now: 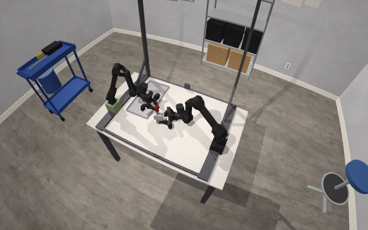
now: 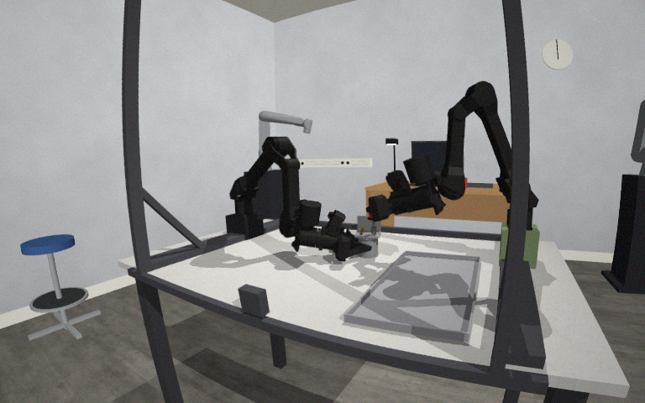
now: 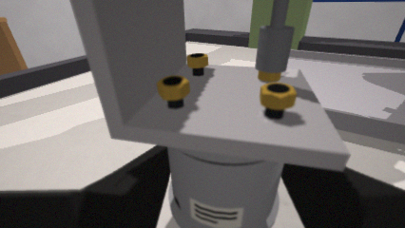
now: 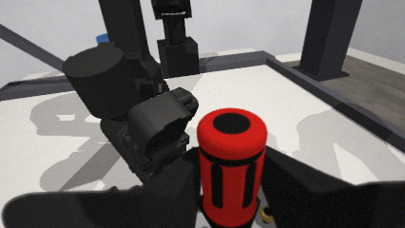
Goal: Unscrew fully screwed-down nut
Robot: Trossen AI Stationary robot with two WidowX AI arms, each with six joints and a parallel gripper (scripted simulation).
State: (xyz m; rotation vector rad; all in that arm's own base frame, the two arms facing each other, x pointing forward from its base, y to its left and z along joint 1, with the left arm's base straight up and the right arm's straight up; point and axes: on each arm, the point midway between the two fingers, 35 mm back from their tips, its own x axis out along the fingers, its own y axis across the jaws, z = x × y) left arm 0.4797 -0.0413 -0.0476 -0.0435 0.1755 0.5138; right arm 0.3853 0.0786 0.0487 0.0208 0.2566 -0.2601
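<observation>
The red-handled nut driver is 30 mm below my right hand, 20 mm to the left of it and 10 mm ahead of it. Also, from my right hand: l-shaped bracket (70 mm below, 40 mm to the left, 20 mm ahead); then grey joint module (110 mm below, 40 mm to the left, 10 mm ahead); then shallow grey tray (170 mm to the right, 170 mm behind, 140 mm below).
Right now the grey joint module is 10 mm ahead of my left hand and 30 mm to the right of it. Round my left hand: l-shaped bracket: 10 mm ahead, 30 mm to the right, 40 mm above; red-handled nut driver: 50 mm to the right, 90 mm above; shallow grey tray: 170 mm behind, 240 mm to the right, 30 mm below.
</observation>
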